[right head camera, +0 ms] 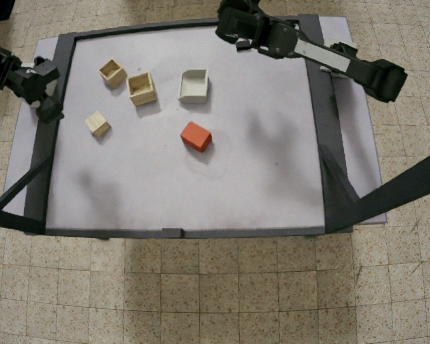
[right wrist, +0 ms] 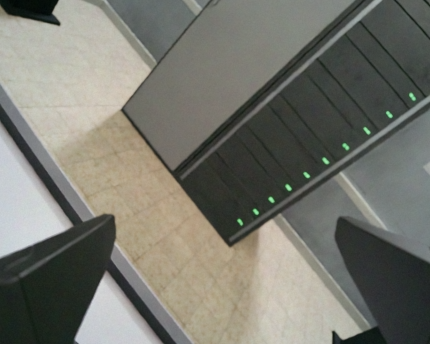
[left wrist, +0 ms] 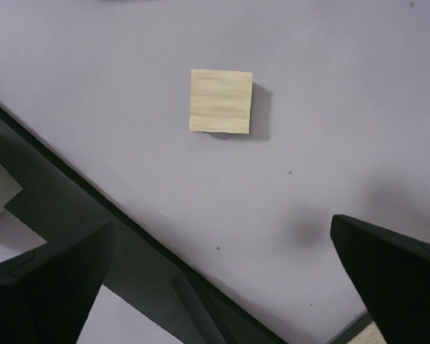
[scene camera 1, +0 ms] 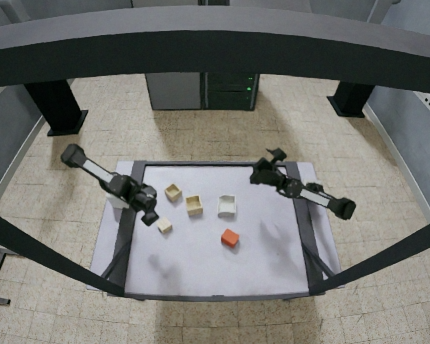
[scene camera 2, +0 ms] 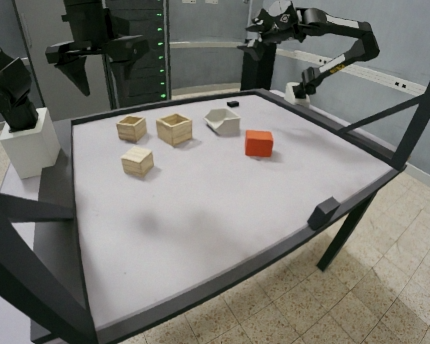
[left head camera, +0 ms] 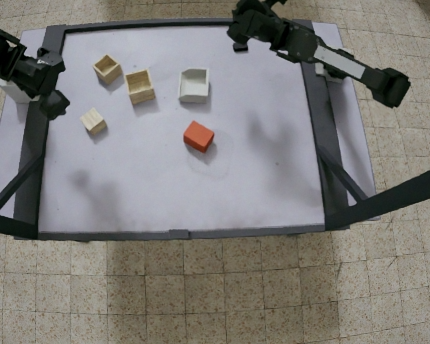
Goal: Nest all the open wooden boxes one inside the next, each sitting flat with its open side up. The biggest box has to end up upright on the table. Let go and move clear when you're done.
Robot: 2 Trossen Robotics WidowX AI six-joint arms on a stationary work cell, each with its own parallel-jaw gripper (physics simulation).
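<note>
The biggest wooden box (left head camera: 142, 97) (right head camera: 144, 98) (scene camera 1: 195, 212) (scene camera 2: 183, 134) stands upright, open side up. A smaller open wooden box (left head camera: 112, 76) (right head camera: 117, 79) (scene camera 1: 175, 196) (scene camera 2: 133, 131) stands upright, left of it. The smallest wooden piece (left head camera: 93, 120) (right head camera: 96, 122) (scene camera 1: 164, 225) (scene camera 2: 137, 161) (left wrist: 221, 101) shows a solid top face; any opening is hidden. All three stand apart. My left gripper (scene camera 2: 104, 100) (left wrist: 224, 227) is open and empty, high above the table; in the left wrist view the smallest piece lies beyond its fingertips. My right gripper (scene camera 2: 244, 38) (right wrist: 227, 226) is open and empty, raised at the far right.
A pale grey-white open tray (left head camera: 194, 93) (scene camera 2: 226, 125) stands right of the biggest box. A red block (left head camera: 199, 137) (scene camera 2: 258, 143) lies in front of the tray. A small black piece (left head camera: 240, 48) (scene camera 2: 233, 104) lies near the back edge. Dark frame rails border the table.
</note>
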